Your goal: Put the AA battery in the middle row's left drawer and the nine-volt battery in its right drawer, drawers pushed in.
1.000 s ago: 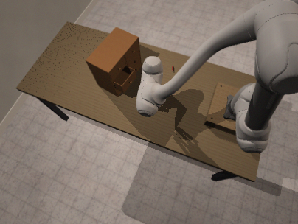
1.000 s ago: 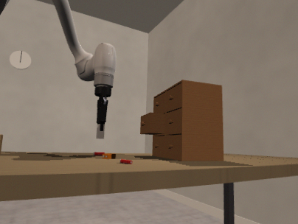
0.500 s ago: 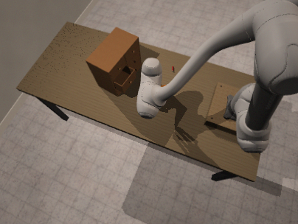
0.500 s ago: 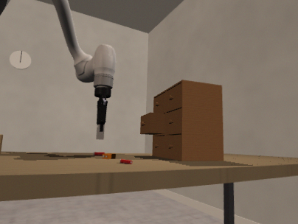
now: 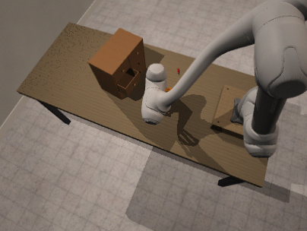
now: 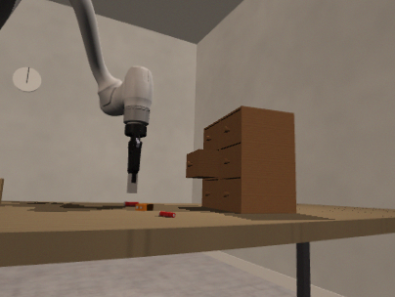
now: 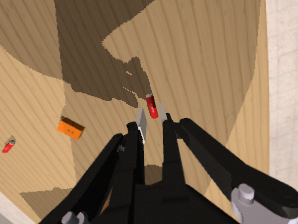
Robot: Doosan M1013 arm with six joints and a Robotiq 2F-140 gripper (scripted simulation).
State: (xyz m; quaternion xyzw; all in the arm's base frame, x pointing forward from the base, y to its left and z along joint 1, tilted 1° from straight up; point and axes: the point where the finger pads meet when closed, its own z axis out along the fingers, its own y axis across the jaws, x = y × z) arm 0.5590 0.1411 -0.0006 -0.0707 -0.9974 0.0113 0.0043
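The AA battery lies 7 cm below my hand. Also, from my hand: orange nine-volt battery (19 cm to the right, 7 cm below, 3 cm behind).
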